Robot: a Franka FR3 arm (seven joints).
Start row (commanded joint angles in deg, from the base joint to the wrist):
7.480 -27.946 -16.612 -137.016 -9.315 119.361 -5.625
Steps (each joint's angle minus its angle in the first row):
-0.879 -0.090 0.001 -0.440 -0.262 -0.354 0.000
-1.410 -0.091 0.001 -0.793 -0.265 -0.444 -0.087
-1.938 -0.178 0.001 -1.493 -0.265 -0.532 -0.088
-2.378 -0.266 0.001 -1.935 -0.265 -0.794 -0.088
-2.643 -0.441 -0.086 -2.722 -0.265 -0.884 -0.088
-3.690 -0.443 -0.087 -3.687 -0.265 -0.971 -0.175
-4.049 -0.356 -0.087 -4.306 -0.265 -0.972 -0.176
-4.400 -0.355 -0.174 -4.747 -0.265 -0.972 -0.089
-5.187 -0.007 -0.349 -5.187 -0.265 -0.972 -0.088
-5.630 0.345 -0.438 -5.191 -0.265 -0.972 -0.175
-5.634 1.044 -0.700 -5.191 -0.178 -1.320 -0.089
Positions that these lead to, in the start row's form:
6.601 -28.036 -16.611 -137.456 -9.577 119.007 -5.625
6.070 -28.037 -16.611 -137.809 -9.580 118.917 -5.712
5.542 -28.124 -16.611 -138.509 -9.580 118.829 -5.713
5.102 -28.212 -16.611 -138.951 -9.580 118.567 -5.713
4.837 -28.387 -16.698 -139.738 -9.580 118.477 -5.713
3.790 -28.389 -16.699 -140.703 -9.580 118.390 -5.800
3.431 -28.302 -16.699 -141.322 -9.580 118.389 -5.801
3.080 -28.301 -16.786 -141.763 -9.580 118.389 -5.714
2.293 -27.953 -16.961 -142.203 -9.580 118.389 -5.713
1.850 -27.601 -17.050 -142.207 -9.580 118.389 -5.800
1.846 -26.902 -17.312 -142.207 -9.493 118.041 -5.714

